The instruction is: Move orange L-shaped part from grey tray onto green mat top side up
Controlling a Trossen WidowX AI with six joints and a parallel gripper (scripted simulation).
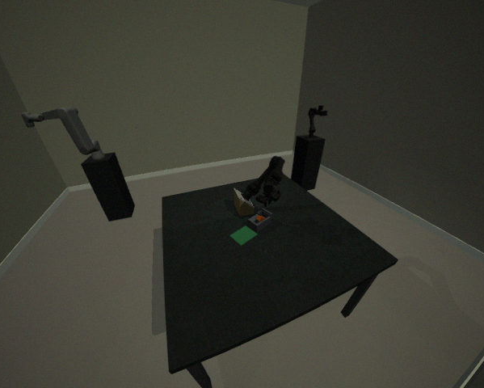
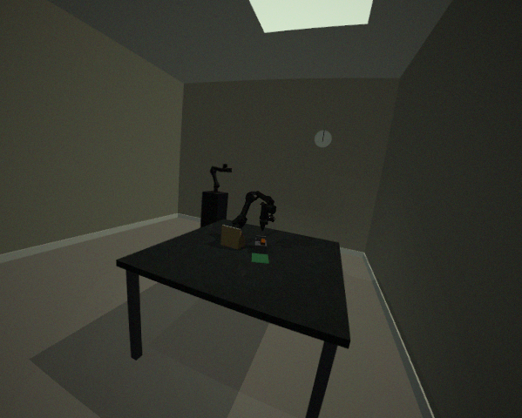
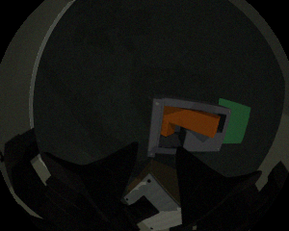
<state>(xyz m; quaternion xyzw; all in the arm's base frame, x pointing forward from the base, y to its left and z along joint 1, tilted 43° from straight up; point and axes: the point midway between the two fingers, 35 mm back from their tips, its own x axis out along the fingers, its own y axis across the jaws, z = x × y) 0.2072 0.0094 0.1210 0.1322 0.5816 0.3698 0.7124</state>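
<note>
Now: the orange L-shaped part 1 cm ahead of my gripper tip, 4 cm to the right of it and 10 cm below it. The rest, counted from my gripper tip: green mat 8 cm ahead, 21 cm to the right, 16 cm below.
</note>
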